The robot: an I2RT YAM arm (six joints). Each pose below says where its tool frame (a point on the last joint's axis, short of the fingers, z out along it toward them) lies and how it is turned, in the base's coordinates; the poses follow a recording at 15 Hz.
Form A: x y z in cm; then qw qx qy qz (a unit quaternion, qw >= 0).
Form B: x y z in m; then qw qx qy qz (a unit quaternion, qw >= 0). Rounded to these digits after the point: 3 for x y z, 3 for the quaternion.
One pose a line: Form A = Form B
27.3, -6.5, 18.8, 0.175, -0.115, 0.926, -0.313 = 0.273, -0.065, 0.188, 0.175, -0.115, 0.926, -0.313
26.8, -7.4, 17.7, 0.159, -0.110, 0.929, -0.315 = 0.268, -0.074, 0.177, 0.159, -0.110, 0.929, -0.315
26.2, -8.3, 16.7, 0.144, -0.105, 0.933, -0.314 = 0.262, -0.083, 0.167, 0.144, -0.105, 0.933, -0.314
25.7, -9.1, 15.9, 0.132, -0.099, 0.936, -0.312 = 0.257, -0.091, 0.159, 0.132, -0.099, 0.936, -0.312
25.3, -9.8, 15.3, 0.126, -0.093, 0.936, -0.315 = 0.253, -0.098, 0.153, 0.126, -0.093, 0.936, -0.315
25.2, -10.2, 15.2, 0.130, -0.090, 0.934, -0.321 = 0.252, -0.102, 0.152, 0.130, -0.090, 0.934, -0.321
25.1, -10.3, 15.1, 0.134, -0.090, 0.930, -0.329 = 0.251, -0.103, 0.151, 0.134, -0.090, 0.930, -0.329
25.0, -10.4, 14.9, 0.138, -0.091, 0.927, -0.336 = 0.250, -0.104, 0.149, 0.138, -0.091, 0.927, -0.336
